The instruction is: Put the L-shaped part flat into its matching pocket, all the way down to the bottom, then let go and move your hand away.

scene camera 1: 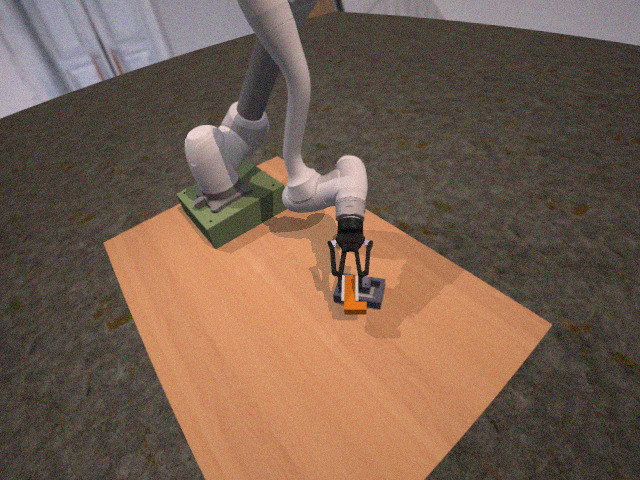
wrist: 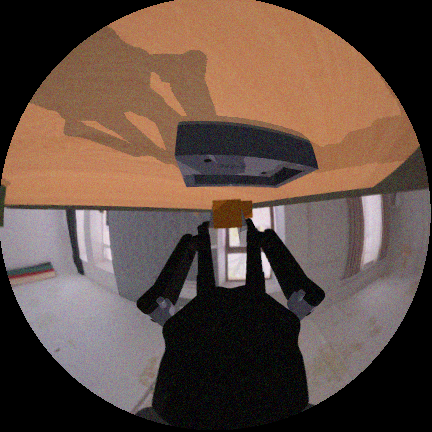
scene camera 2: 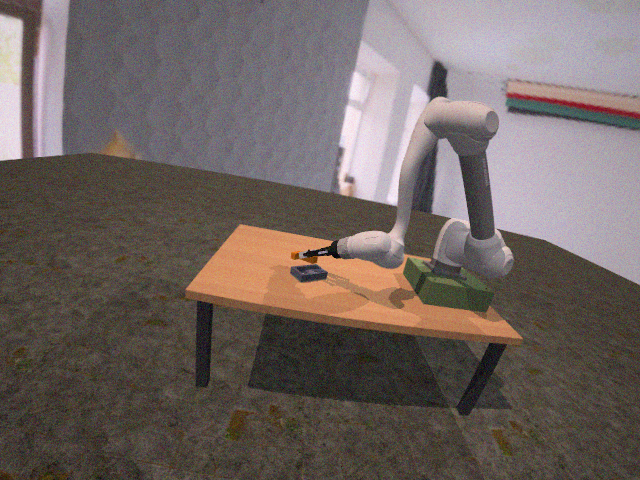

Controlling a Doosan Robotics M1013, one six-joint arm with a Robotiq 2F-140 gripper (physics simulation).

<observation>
my gripper: holds an orange L-shaped part (wrist: 226,212)
</observation>
